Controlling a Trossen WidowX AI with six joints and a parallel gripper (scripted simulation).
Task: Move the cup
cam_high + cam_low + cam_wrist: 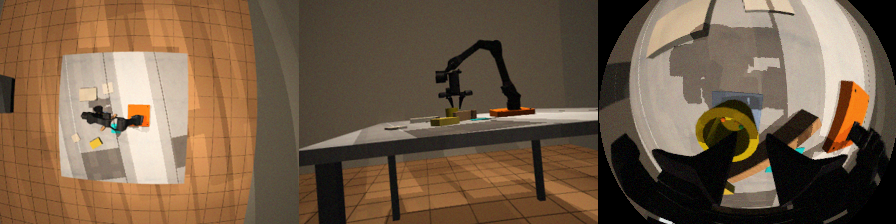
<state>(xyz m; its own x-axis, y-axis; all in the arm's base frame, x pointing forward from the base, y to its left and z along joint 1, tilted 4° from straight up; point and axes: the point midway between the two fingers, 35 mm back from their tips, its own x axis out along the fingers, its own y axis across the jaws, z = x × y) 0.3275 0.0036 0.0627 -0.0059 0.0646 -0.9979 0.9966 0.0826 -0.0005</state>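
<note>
My gripper tip is 30 mm above the olive-yellow cup and 20 mm short of it. Also, from my gripper tip: light blue pad (70 mm below, 30 mm ahead); long wooden bar (60 mm to the left, 50 mm below, 40 mm behind); teal pad (110 mm to the left, 110 mm behind, 70 mm below).
</note>
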